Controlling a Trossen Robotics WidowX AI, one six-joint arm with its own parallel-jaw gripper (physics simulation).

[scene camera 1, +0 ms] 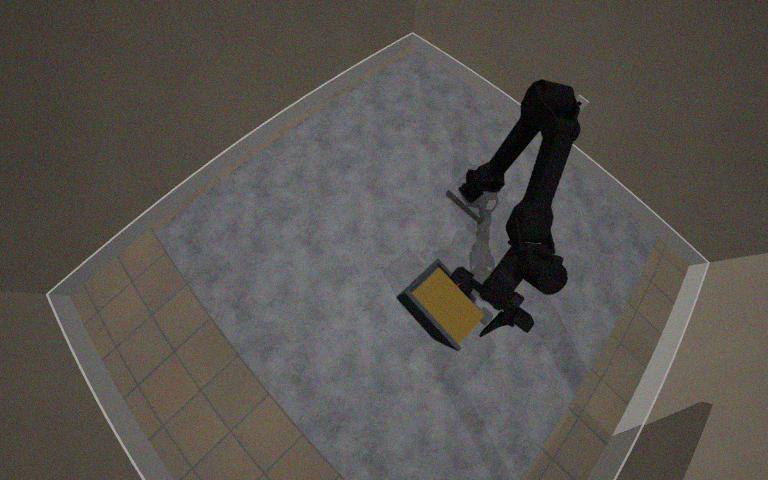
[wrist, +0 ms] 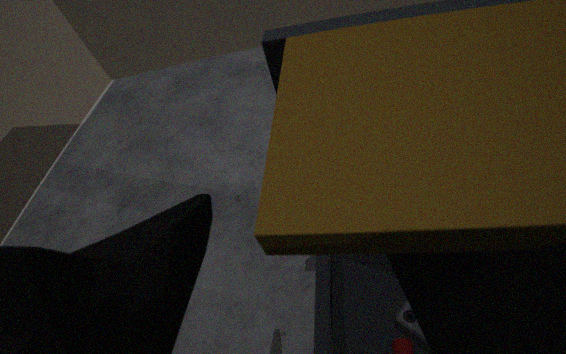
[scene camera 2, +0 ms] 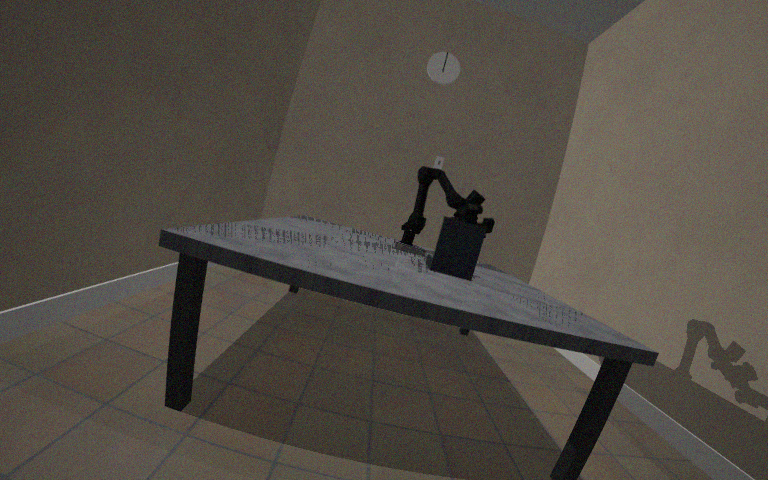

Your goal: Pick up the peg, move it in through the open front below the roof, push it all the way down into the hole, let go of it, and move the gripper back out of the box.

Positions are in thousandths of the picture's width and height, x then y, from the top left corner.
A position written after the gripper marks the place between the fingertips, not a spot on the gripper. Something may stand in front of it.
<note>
The gripper (scene camera 1: 609, 680) is open and touches a roof (wrist: 755, 380). Also in view: a back wall (wrist: 483, 117).
The gripper is seen too in the wrist view (wrist: 519, 578).
</note>
